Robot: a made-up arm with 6 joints.
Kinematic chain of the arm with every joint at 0, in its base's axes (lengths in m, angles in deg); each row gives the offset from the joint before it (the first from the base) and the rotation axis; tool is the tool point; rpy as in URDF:
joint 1: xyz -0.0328 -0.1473 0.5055 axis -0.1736 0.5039 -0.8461
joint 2: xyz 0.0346 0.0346 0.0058 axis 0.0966 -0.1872 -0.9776
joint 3: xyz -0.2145 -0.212 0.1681 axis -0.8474 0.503 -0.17
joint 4: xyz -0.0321 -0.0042 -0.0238 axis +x
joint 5: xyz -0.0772 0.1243 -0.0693 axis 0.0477 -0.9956 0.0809
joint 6: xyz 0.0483 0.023 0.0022 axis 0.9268 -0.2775 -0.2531
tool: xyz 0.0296 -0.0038 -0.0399 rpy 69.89 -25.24 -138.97
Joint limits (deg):
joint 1: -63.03..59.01
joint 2: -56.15..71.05
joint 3: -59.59..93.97
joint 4: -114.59..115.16
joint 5: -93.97..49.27
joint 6: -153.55..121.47
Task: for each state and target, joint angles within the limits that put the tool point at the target. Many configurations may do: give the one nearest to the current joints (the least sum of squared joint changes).
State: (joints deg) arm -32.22 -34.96 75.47 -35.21 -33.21 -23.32
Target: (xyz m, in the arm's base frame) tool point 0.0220 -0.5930 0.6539
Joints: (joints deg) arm -17.97 -40.99 78.07 -29.26 -19.74 -31.87
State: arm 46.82 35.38 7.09 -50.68 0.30 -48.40
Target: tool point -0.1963 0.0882 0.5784
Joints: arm 59.01 35.54 8.06 -43.28 10.80 -55.04
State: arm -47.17 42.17 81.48 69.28 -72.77 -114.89
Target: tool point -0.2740 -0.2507 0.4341
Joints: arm -50.89 28.78 79.33 77.52 -66.77 -117.09
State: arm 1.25 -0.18 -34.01 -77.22 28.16 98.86
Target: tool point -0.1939 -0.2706 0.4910
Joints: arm -2.31 -0.64 -24.84 -83.05 27.08 98.23
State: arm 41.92 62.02 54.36 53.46 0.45 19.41
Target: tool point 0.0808 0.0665 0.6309
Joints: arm 58.97 57.54 43.05 76.39 7.82 24.86
